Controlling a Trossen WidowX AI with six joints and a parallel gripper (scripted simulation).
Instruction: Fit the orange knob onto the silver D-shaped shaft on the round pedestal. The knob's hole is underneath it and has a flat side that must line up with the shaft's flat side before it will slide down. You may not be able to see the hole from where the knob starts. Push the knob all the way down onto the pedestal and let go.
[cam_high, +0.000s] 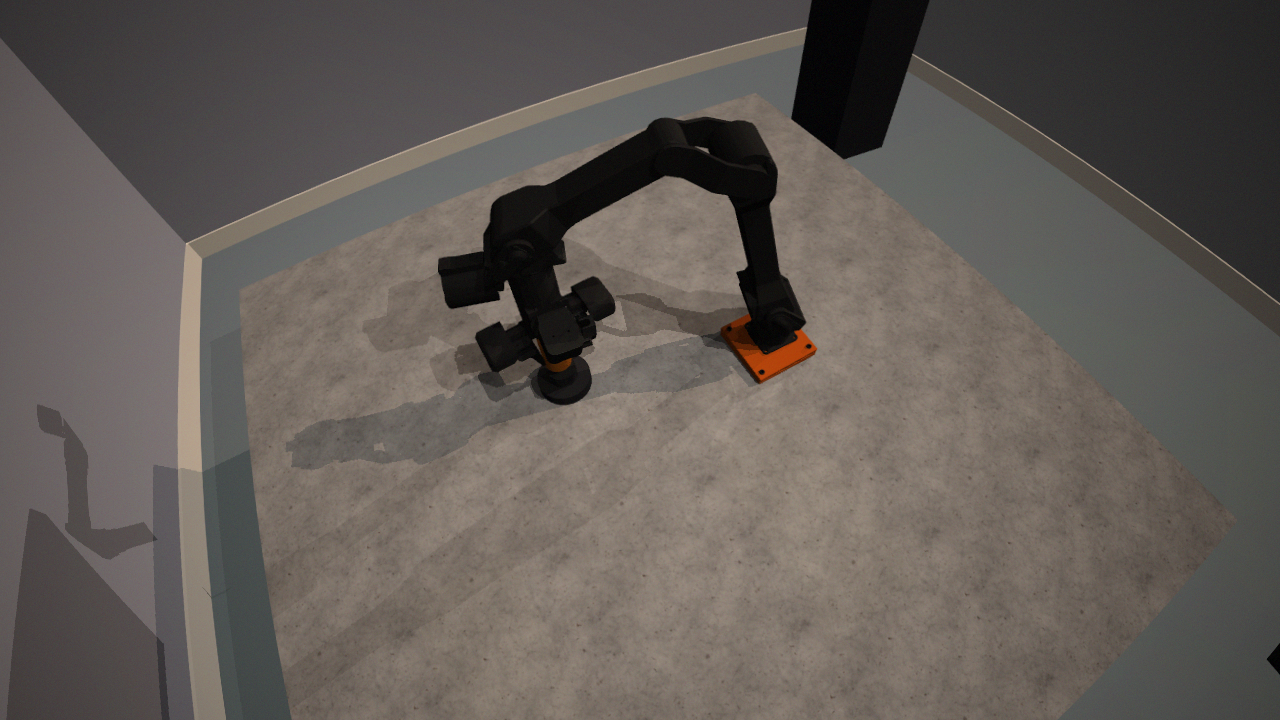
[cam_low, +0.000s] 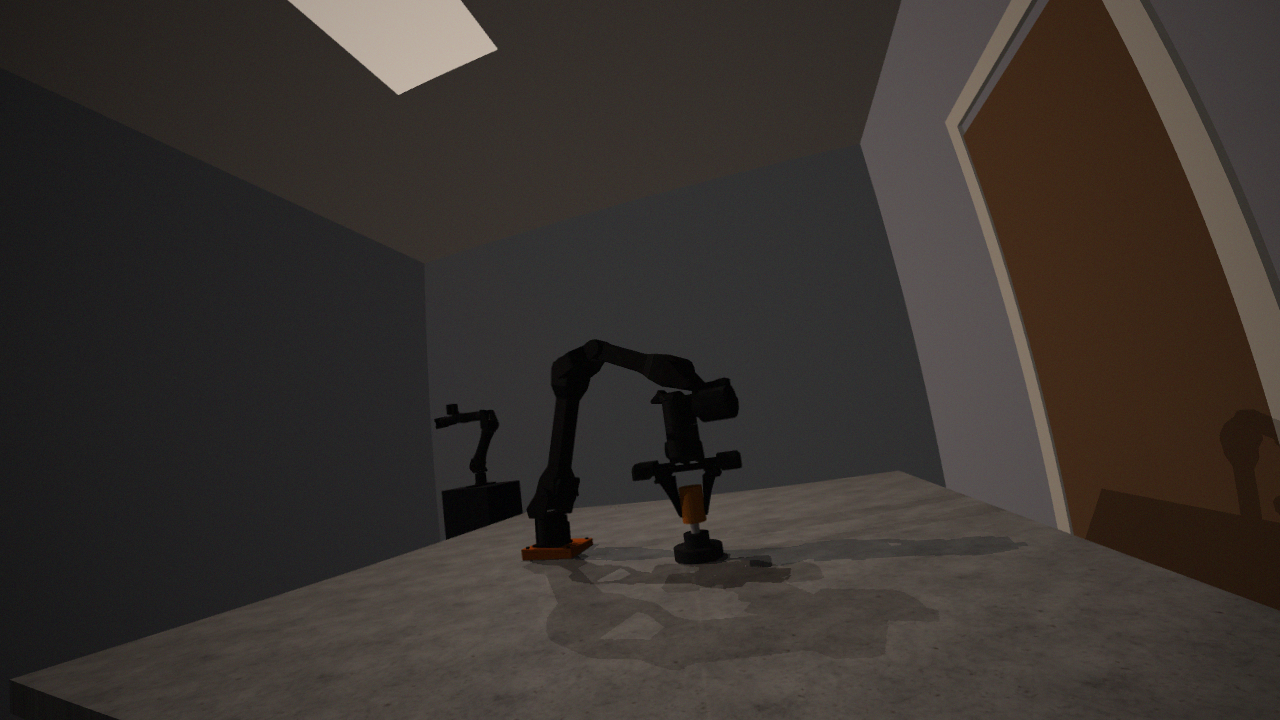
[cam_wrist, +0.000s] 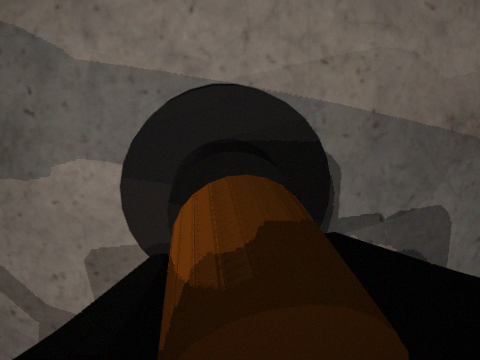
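My gripper tip is now 30 mm below the orange knob. Round my gripper tip: round black pedestal 40 mm below.
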